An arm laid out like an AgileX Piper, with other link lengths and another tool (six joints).
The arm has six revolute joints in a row. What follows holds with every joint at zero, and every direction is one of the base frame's. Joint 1 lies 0.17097 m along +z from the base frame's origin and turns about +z. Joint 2 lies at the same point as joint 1 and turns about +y. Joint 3 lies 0.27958 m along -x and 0.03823 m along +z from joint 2 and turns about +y. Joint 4 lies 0.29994 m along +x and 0.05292 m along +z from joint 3 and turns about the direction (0.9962, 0, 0.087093). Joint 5 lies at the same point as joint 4 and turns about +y. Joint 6 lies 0.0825 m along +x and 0.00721 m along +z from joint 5 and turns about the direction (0.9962, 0, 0.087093). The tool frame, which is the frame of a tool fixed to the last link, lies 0.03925 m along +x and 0.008 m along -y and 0.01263 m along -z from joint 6; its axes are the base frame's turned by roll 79.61, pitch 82.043 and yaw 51.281 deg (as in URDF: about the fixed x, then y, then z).
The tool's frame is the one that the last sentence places.
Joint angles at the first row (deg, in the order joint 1, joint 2, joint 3, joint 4, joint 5, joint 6):
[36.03, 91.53, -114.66, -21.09, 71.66, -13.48]
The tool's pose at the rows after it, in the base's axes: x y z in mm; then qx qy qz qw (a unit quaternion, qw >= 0):
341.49 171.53 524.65 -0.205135 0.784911 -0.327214 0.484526
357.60 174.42 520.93 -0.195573 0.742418 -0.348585 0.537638
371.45 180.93 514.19 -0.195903 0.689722 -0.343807 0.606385
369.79 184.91 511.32 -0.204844 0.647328 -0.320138 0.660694
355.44 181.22 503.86 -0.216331 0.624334 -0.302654 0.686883
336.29 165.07 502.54 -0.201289 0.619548 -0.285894 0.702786
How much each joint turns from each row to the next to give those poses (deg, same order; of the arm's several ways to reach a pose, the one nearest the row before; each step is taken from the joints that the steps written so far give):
[0.00, 0.09, 2.48, -4.90, -1.30, 0.37]
[-0.10, -0.65, 4.54, -5.89, -9.82, 1.69]
[-0.65, -1.70, 6.81, -4.71, -13.77, 2.01]
[-0.49, -3.16, 6.57, -1.80, -11.17, 0.56]
[-0.12, -4.70, 7.44, -0.86, -6.57, 0.24]
[-1.02, -5.71, 6.43, -0.24, -3.79, 2.03]

